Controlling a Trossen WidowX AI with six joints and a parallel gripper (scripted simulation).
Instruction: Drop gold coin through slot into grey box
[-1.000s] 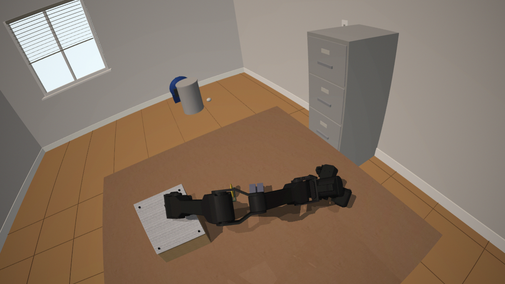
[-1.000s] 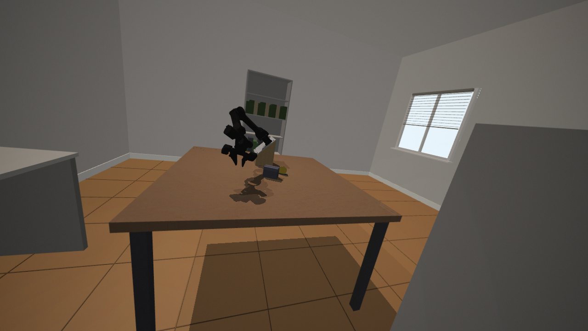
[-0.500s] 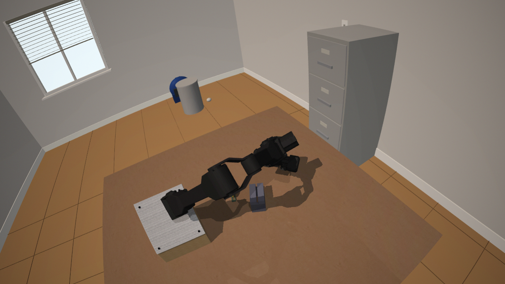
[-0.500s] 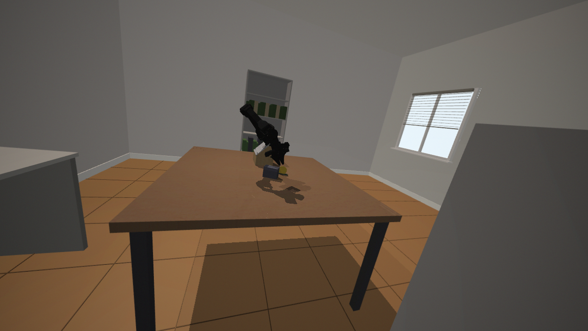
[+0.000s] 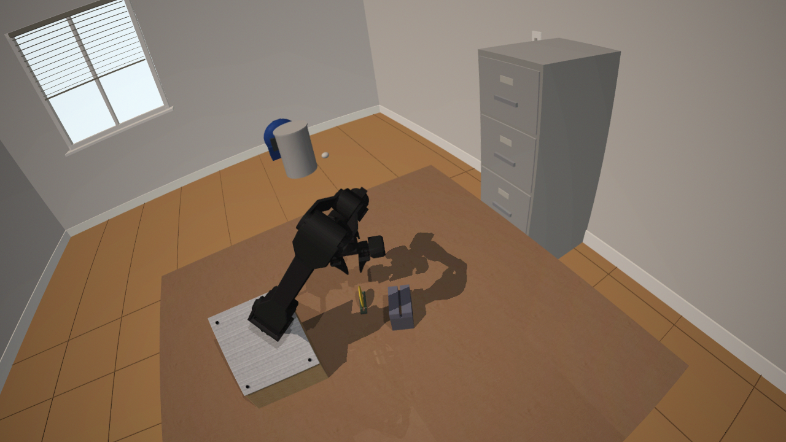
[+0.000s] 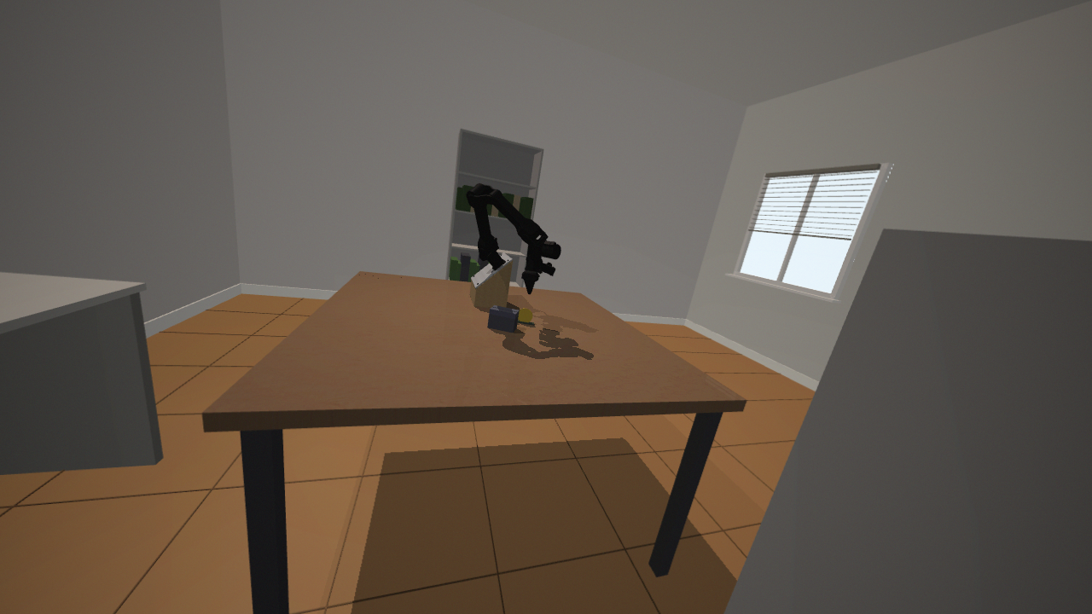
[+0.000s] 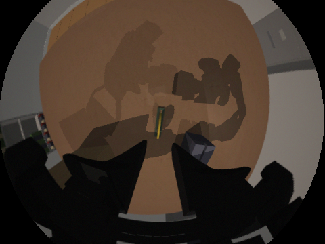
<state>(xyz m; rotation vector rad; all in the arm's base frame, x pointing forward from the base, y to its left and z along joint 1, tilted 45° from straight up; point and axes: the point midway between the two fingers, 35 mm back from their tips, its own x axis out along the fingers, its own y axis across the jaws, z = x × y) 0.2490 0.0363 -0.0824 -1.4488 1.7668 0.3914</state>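
Right now the gold coin is 10 cm below my gripper tip.
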